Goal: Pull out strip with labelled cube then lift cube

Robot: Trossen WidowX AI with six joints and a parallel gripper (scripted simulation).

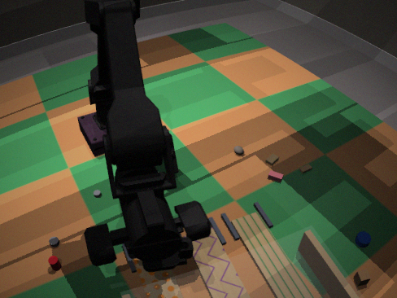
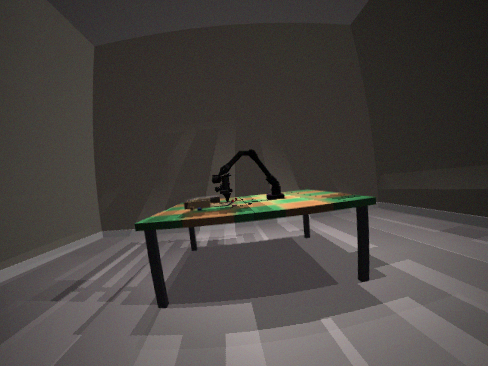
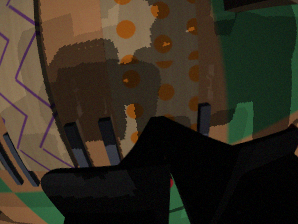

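The orange-dotted strip lies 9 cm ahead of my gripper tip and 2 cm to the right of it. The rest, counted from my gripper tip: pink block 5 cm behind, 31 cm to the left; then blue cylinder 18 cm ahead, 35 cm to the left; then grey pebble 16 cm behind, 29 cm to the left.
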